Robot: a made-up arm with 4 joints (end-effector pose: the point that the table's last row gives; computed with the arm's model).
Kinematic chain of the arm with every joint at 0, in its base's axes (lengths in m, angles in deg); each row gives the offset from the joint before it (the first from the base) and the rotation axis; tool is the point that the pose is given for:
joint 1: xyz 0 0 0.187 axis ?
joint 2: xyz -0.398 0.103 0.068 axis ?
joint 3: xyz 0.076 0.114 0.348 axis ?
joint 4: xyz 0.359 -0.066 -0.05 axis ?
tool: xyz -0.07 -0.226 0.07
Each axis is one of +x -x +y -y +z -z.
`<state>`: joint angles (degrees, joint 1 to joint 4).
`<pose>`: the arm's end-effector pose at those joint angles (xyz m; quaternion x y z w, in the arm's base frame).
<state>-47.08 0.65 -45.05 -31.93</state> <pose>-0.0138 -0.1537 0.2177 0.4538 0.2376 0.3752 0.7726</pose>
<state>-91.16 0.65 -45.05 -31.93</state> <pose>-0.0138 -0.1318 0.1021 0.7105 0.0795 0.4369 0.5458</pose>
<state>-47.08 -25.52 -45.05 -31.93</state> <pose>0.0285 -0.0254 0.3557 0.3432 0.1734 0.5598 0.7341</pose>
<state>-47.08 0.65 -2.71 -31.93</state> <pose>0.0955 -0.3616 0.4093 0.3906 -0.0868 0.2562 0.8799</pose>
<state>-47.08 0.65 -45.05 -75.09</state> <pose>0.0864 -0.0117 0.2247 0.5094 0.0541 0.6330 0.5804</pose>
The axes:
joint 1: -x
joint 2: -z
joint 3: -y
joint 4: -z

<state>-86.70 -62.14 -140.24 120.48</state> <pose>-0.6254 -0.2638 0.3524 -0.4798 0.0981 -0.1353 0.8613</pose>
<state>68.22 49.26 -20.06 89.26</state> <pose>-0.1757 0.3696 0.3117 -0.2449 -0.3809 -0.8543 0.2553</pose>
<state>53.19 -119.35 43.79 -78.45</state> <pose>-0.5715 0.9855 0.2427 -0.1808 -0.0980 -0.9761 0.0700</pose>
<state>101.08 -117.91 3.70 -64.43</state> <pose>-0.5822 0.3287 -0.5820 -0.0250 -0.7532 -0.6573 0.0018</pose>
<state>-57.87 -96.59 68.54 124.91</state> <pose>-0.6467 -0.4148 0.6964 0.8485 0.2724 -0.0804 0.4465</pose>
